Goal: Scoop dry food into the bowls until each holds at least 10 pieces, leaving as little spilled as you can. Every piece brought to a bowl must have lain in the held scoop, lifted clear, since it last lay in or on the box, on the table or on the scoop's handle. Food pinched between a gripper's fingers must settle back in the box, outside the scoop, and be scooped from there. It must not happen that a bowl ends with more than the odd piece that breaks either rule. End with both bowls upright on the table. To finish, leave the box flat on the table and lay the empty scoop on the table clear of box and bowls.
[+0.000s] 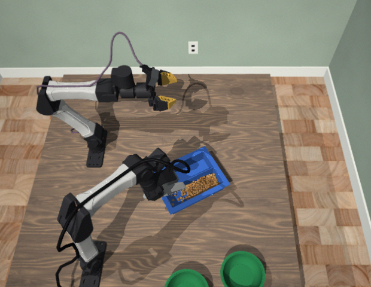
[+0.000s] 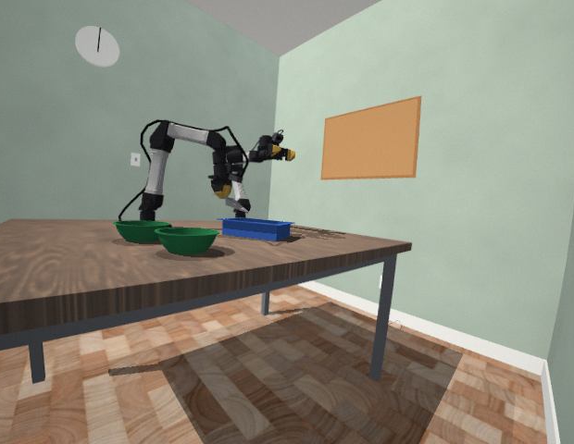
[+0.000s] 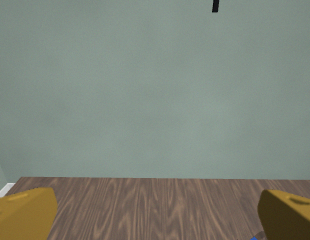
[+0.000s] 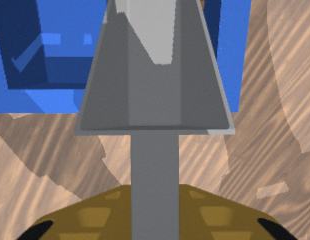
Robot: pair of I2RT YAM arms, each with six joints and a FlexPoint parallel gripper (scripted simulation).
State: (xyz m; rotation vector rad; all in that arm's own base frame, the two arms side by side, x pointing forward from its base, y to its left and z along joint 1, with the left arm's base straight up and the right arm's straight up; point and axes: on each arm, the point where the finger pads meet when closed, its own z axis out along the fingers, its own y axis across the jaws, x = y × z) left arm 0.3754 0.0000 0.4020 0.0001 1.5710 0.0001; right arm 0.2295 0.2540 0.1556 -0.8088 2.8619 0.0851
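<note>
Right now my right hand is 13 cm short of the blue box, 9 cm to the right of it and 11 cm above it. The rest, counted from my right hand: grey scoop: 4 cm ahead, 1 cm to the left, 2 cm below.
</note>
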